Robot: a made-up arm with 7 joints.
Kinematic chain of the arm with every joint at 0, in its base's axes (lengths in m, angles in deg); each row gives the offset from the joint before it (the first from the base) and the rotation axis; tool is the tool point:
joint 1: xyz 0 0 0.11 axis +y
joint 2: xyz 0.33 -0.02 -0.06 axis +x
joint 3: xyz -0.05 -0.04 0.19 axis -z
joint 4: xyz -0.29 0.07 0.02 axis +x
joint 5: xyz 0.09 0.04 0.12 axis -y
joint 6: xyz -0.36 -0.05 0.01 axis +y
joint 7: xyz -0.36 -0.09 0 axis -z
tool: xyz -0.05 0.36 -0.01
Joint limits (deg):
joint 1: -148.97..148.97
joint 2: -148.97..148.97
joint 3: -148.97..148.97
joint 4: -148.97..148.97
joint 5: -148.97..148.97
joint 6: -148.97..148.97
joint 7: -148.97..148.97
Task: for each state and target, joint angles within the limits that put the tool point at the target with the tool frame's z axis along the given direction. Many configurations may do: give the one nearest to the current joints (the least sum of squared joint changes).
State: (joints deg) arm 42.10 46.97 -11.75 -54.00 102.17 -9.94 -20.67
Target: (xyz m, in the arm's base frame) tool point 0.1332 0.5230 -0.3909 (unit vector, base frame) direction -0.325 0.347 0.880
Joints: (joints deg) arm 58.17 82.33 18.38 -12.23 124.42 15.39 -31.76
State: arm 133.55 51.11 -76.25 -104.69 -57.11 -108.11 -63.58
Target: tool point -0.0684 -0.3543 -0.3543 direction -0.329 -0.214 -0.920
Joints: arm 106.26 78.93 -134.47 -107.59 -17.08 -148.22 -74.76
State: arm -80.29 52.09 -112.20 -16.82 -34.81 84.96 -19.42
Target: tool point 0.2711 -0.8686 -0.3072 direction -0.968 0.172 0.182
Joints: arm -80.03 61.86 -80.79 -24.19 -9.13 60.81 0.98
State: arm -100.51 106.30 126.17 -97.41 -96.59 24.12 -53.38
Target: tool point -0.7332 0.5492 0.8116 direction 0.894 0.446 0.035
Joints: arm -122.25 130.37 106.58 -132.33 -82.52 21.41 -27.51
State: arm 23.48 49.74 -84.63 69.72 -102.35 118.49 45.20
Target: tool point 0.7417 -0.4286 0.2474 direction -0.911 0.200 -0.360
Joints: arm 3.53 40.35 -120.48 61.56 -65.57 93.97 78.71
